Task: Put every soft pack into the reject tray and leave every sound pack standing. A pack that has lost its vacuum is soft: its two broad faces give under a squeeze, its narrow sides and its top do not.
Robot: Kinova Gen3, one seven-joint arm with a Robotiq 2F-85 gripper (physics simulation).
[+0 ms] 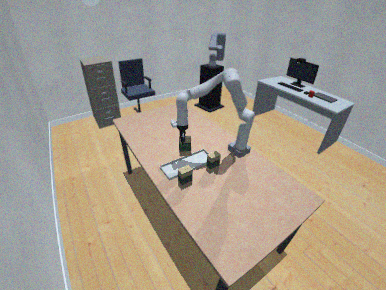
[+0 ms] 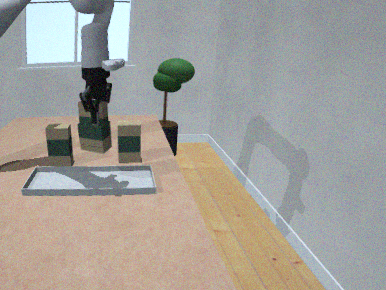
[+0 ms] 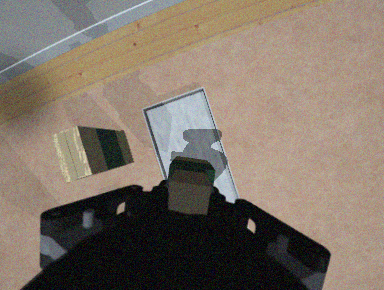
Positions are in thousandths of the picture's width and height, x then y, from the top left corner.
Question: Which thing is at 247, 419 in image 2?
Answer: My gripper.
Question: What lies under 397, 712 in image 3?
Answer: My gripper.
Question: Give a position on a reject tray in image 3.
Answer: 480, 433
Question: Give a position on a reject tray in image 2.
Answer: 338, 619
